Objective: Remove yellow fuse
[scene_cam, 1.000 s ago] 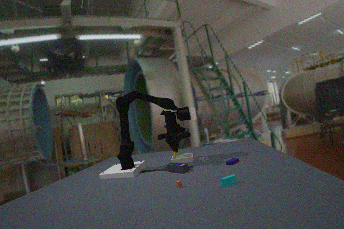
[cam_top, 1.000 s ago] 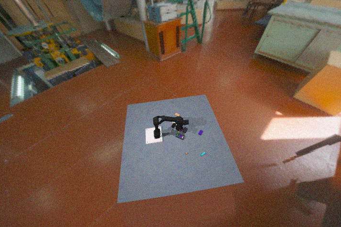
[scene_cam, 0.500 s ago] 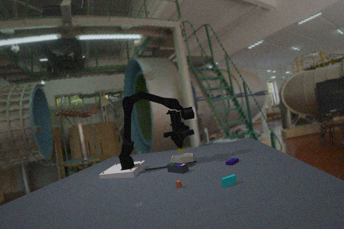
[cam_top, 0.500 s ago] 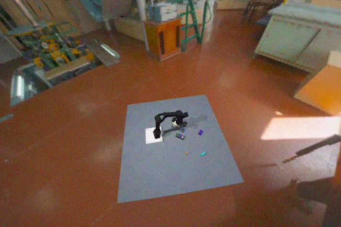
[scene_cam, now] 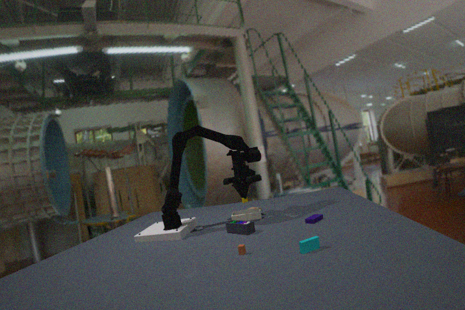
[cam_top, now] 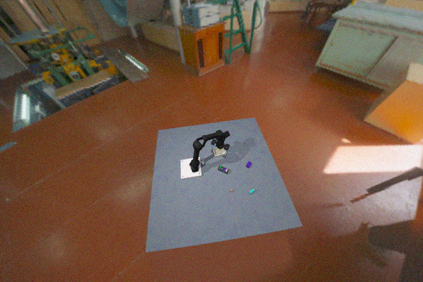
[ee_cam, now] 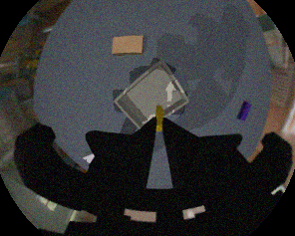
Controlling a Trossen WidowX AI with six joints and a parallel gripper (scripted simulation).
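Right now my gripper tip is 1 cm above the yellow fuse. The rest, counted from my gripper tip: blue fuse 1 cm behind, 21 cm to the right, 7 cm below; then cream tray 2 cm to the left, 9 cm below; then green fuse 4 cm behind, 19 cm to the right, 7 cm below.
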